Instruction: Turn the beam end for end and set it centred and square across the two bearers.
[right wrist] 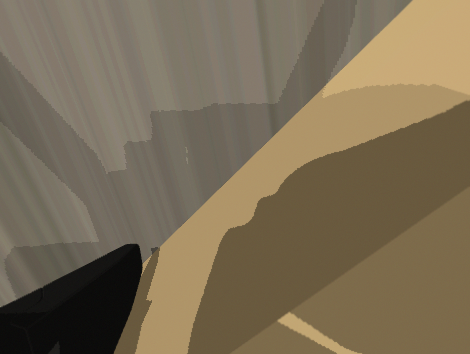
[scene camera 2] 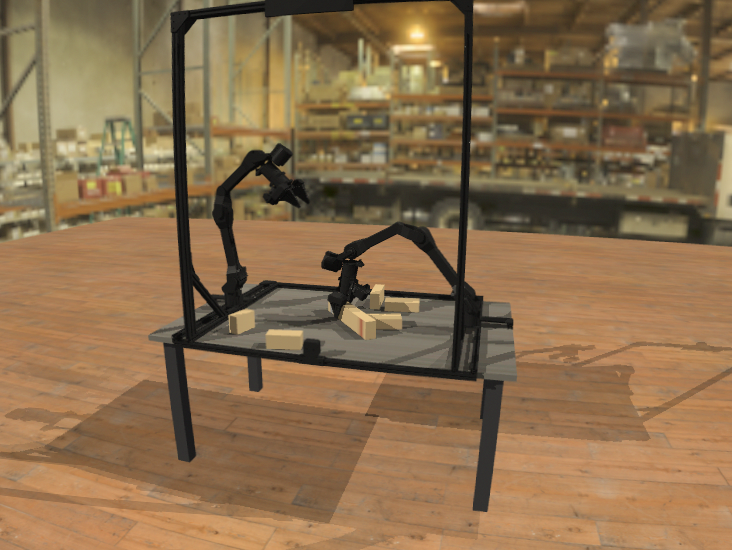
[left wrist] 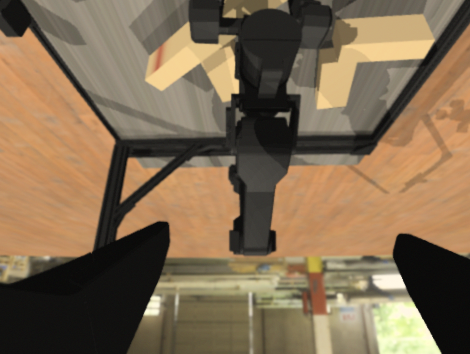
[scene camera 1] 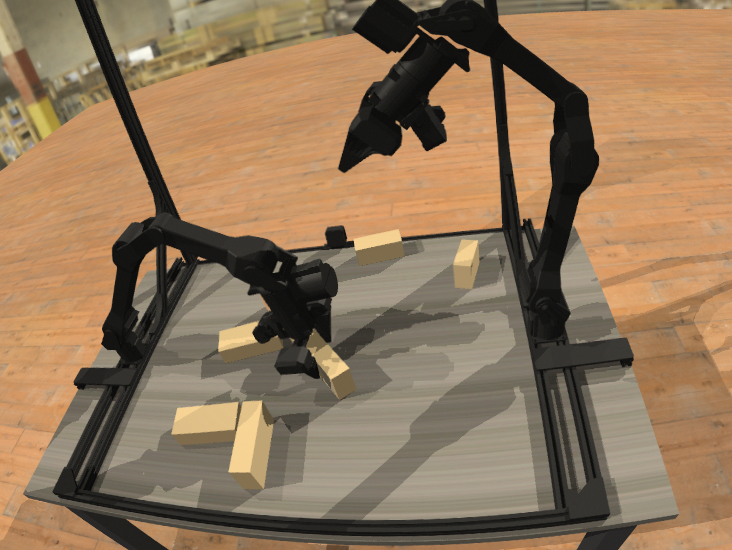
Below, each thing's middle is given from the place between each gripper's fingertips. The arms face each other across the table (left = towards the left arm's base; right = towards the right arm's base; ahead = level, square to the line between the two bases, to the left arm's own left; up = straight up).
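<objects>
Taking my right hand first, I find the beam (scene camera 1: 333,371) 5 cm to the right of that hand, 6 cm behind it and 2 cm above it. From my left hand, the beam is 19 cm to the right, 5 cm behind and 38 cm below. Going by its middle, the beam is nearer to my right hand than to my left hand.
</objects>
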